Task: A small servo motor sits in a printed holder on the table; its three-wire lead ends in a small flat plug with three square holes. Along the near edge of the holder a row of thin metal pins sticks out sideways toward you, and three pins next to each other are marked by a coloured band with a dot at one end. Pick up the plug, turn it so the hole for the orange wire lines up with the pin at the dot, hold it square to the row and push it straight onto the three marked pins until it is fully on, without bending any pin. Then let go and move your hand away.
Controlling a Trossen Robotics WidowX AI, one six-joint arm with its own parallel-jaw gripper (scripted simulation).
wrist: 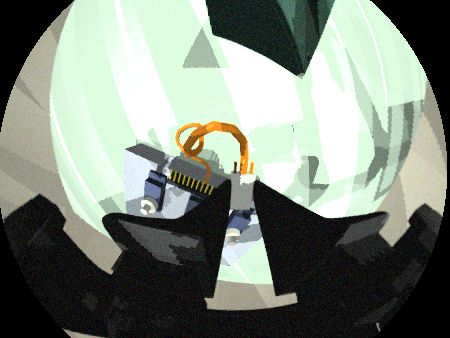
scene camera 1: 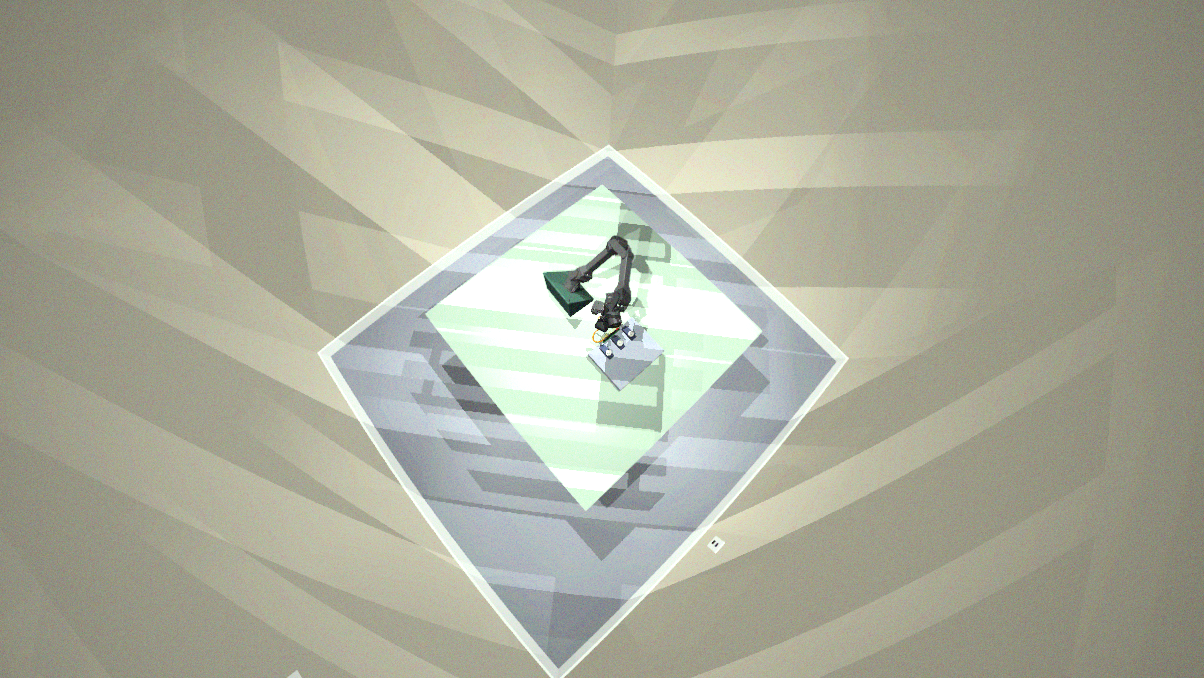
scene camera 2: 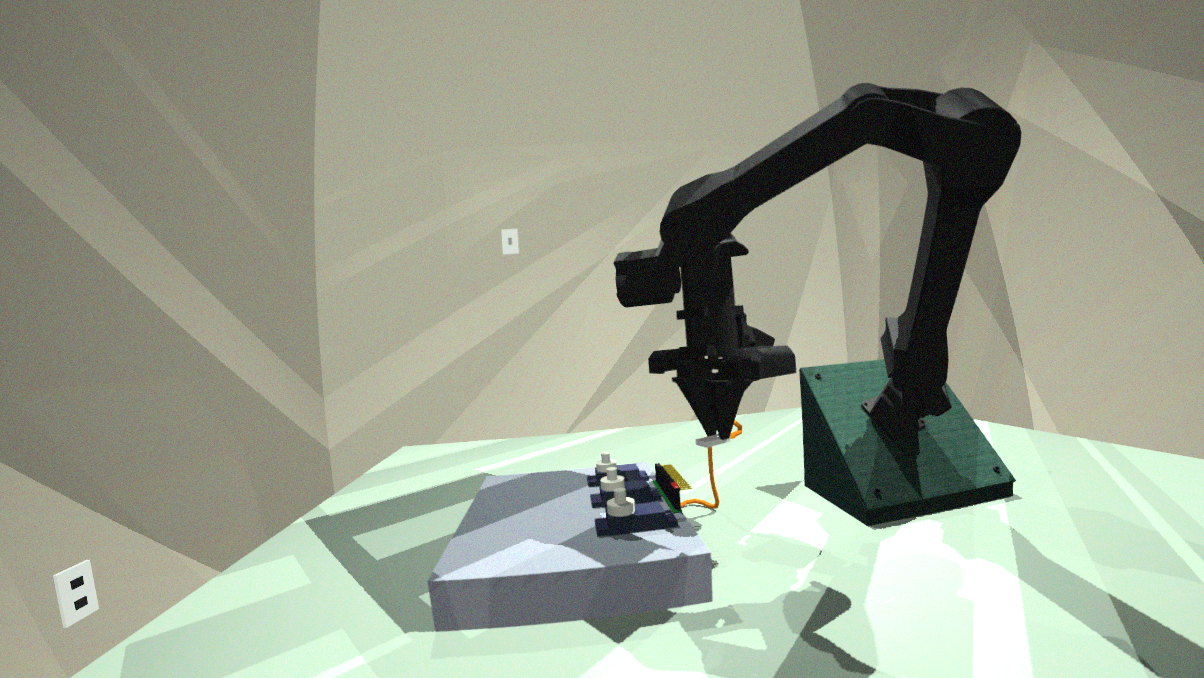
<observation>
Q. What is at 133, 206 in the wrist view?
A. A grey holder.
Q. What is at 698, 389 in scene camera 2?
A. My gripper.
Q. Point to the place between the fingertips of my gripper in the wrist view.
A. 242, 185
</observation>
